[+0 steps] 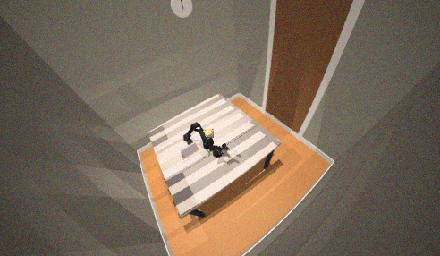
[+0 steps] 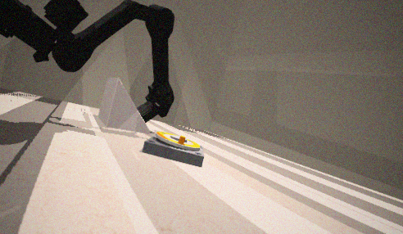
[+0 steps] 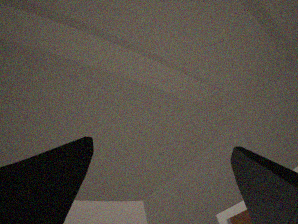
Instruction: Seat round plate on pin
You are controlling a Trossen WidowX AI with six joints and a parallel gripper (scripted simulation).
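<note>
Now: gripper tip 47 cm to the right of the square base, 21 cm above it and 9 cm short of it.
</note>
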